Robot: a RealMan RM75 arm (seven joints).
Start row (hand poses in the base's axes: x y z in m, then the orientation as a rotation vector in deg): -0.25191, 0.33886, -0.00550, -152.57, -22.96, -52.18
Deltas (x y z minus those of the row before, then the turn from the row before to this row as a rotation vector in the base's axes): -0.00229, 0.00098, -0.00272, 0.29, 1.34, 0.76; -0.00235, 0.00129, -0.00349, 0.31, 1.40, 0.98; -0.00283, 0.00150, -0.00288, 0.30, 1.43, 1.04; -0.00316, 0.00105, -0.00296, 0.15, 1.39, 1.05; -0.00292, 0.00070, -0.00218, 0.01, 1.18, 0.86; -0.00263, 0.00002, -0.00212, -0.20, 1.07, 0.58; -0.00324, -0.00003, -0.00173, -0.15, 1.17, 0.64; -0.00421, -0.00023, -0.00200, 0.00, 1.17, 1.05; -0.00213, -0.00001, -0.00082, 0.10, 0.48, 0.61; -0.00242, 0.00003, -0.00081, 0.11, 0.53, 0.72; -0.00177, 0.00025, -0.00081, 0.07, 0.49, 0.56; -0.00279, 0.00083, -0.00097, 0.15, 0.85, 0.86; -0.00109, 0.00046, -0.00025, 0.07, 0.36, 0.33; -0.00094, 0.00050, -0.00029, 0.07, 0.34, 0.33
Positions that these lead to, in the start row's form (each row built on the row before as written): -0.25420, 0.33984, -0.00822, -152.44, -23.47, -50.12; -0.25655, 0.34113, -0.01171, -152.19, -24.23, -47.92; -0.25938, 0.34263, -0.01459, -151.90, -25.06, -45.66; -0.26254, 0.34368, -0.01755, -151.70, -25.98, -43.46; -0.26546, 0.34438, -0.01973, -151.63, -26.77, -41.60; -0.26809, 0.34440, -0.02185, -151.83, -27.32, -39.96; -0.27133, 0.34437, -0.02358, -151.96, -27.89, -38.17; -0.27554, 0.34414, -0.02558, -151.76, -28.92, -36.27; -0.27767, 0.34413, -0.02640, -151.50, -29.53, -35.45; -0.28009, 0.34416, -0.02721, -151.19, -30.26, -34.53; -0.28186, 0.34441, -0.02802, -150.97, -30.81, -33.71; -0.28465, 0.34524, -0.02899, -150.60, -31.59, -32.32; -0.28574, 0.34570, -0.02924, -150.45, -31.87, -31.74; -0.28668, 0.34620, -0.02953, -150.29, -32.16, -31.19
